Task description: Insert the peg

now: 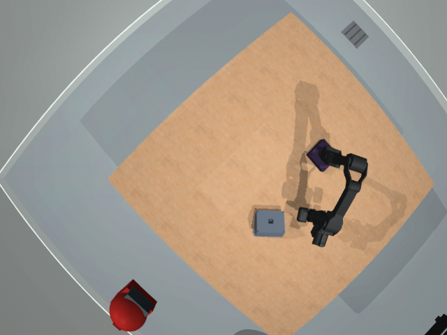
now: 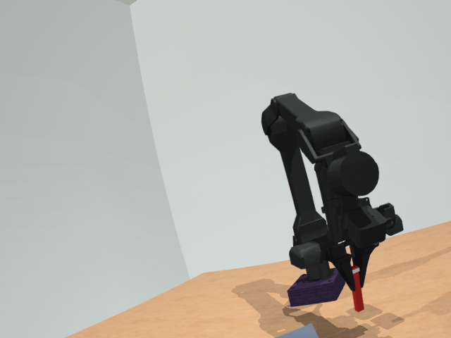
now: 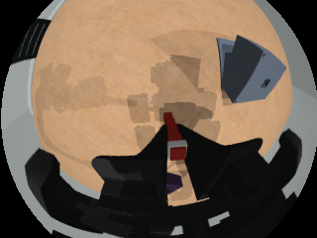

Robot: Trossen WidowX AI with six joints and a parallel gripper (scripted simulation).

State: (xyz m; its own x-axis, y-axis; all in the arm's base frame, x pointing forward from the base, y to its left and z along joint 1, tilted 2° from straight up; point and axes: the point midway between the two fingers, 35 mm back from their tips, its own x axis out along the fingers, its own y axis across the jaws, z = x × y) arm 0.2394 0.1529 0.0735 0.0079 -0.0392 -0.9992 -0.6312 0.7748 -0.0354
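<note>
Right now the panel is 180 mm ahead of my gripper tip, 90 mm to the right of it and 40 mm below it. The rest, counted from my gripper tip: red peg (20 mm above).
</note>
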